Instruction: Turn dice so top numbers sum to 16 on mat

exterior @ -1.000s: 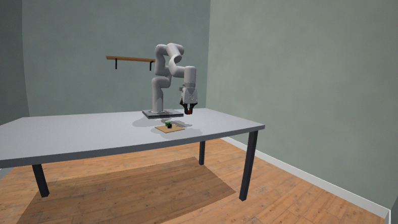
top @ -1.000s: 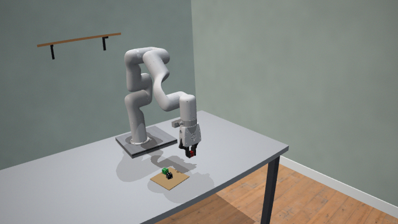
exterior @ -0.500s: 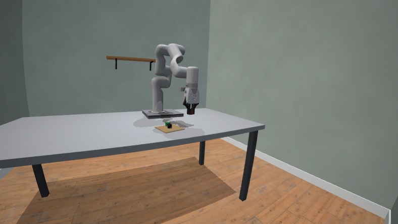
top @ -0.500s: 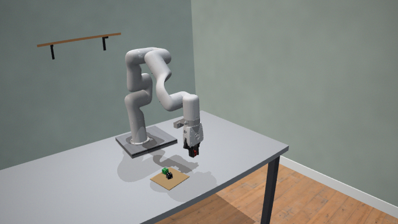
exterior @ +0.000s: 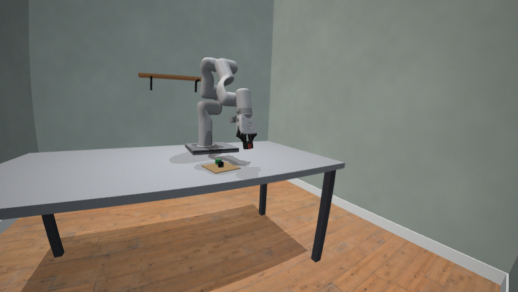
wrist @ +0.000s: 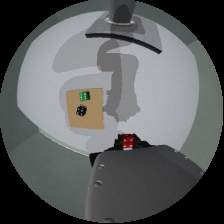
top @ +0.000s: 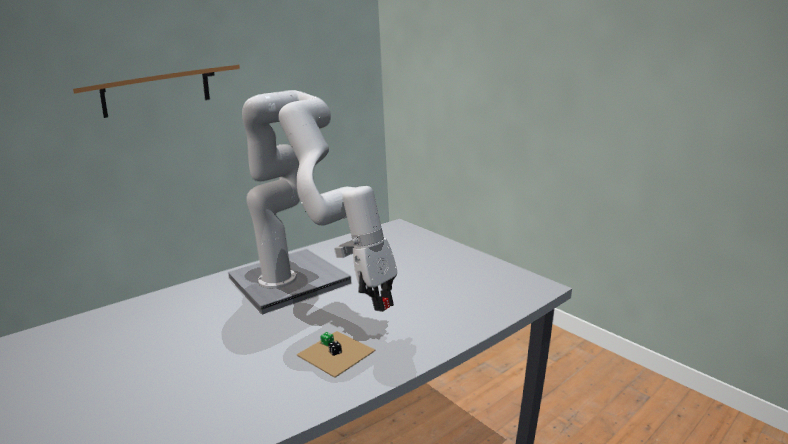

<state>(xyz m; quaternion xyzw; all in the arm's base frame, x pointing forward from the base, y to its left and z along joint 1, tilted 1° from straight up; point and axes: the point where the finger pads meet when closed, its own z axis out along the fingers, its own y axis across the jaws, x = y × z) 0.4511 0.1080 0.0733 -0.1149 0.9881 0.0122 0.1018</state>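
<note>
My gripper is now 10 mm above the red die. From my hand the other things lie so: black die: 140 mm to the right, 90 mm below, 10 mm behind; then tan mat: 140 mm to the right, 110 mm below, 10 mm behind; then green die: 140 mm to the right, 90 mm below, 60 mm behind.
</note>
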